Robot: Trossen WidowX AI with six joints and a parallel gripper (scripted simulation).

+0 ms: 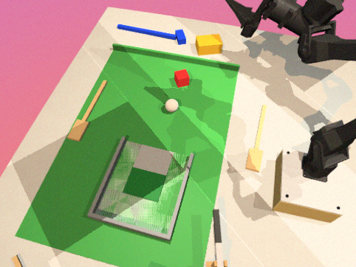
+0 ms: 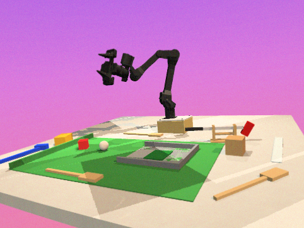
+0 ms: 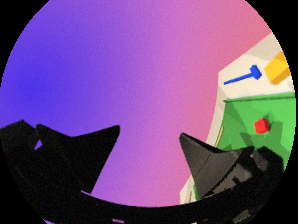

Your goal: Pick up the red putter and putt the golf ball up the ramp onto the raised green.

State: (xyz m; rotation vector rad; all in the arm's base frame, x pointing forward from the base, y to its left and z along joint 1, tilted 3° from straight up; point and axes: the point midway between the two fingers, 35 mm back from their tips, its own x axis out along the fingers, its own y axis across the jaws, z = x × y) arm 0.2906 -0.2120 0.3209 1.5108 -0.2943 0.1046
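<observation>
Right now my gripper tip is 120 mm past the red putter, 550 mm to the right of it and 350 mm above it. Round my gripper tip: white golf ball 120 mm ahead, 80 mm to the left, 380 mm below; then yellow block 70 mm ahead, 240 mm to the right, 380 mm below; then red cube 120 mm ahead, 40 mm to the right, 380 mm below.
</observation>
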